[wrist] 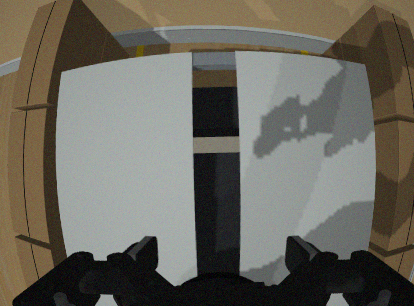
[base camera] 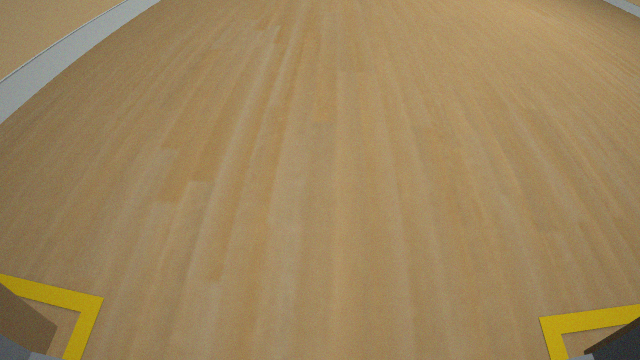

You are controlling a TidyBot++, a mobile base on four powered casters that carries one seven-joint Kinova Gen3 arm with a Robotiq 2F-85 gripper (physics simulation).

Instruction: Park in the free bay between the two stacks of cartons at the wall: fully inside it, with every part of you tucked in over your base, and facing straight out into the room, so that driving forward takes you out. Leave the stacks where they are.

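Observation:
In the wrist view my base's pale deck lies between two carton stacks, one on the left and one on the right. A narrow dark gap shows beside the left stack; the gap on the right is hard to judge. The deck's far edge is near the wall's grey skirting. My gripper is open and empty over the deck. In the base camera view, yellow tape corners show at bottom left and bottom right, with a carton end inside the left one.
The base camera looks out over the wooden floor of the room. Grey skirting shows far off at upper left and upper right. Bits of yellow tape show near the wall. Shadows of the arm fall across the deck.

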